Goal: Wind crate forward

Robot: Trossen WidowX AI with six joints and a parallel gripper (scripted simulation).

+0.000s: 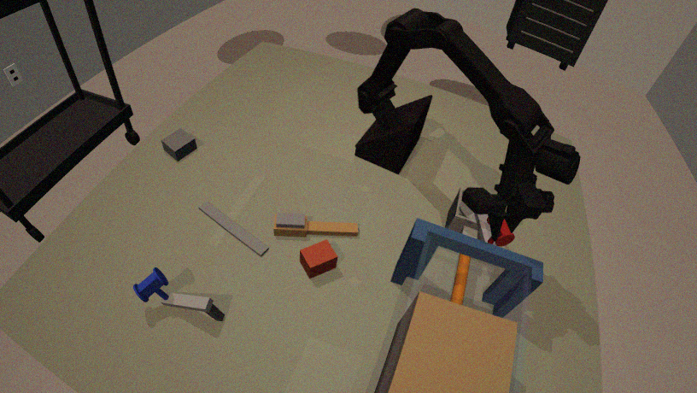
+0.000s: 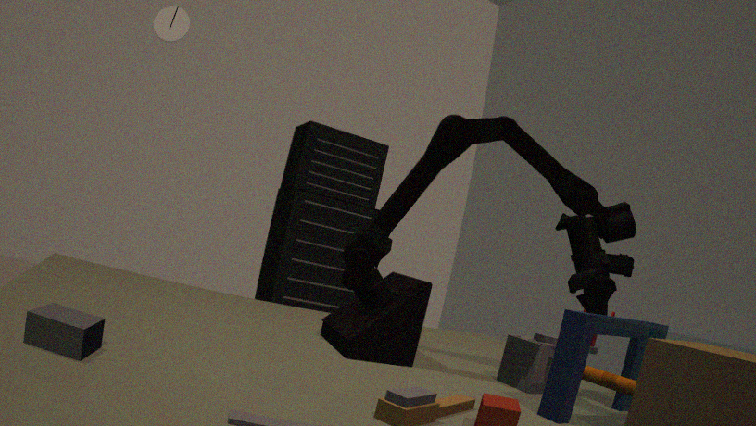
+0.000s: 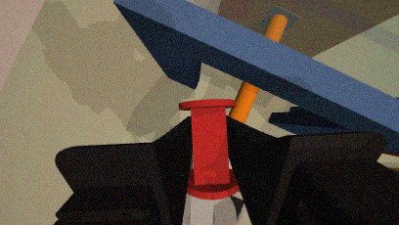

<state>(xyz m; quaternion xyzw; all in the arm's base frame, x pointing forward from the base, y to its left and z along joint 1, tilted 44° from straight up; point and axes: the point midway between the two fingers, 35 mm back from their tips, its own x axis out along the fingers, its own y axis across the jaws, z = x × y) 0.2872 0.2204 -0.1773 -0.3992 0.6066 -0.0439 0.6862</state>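
Now: gripper tip 5 cm past the red-knobbed winch handle, 2 cm to the left of it and 3 cm above it. From my gripper tip the other things lie so: grey winch: 12 cm behind, 5 cm to the right, 10 cm below; then red knob: 1 cm behind, 1 cm to the right; then brown crate: 32 cm ahead, 5 cm to the right, 9 cm below.
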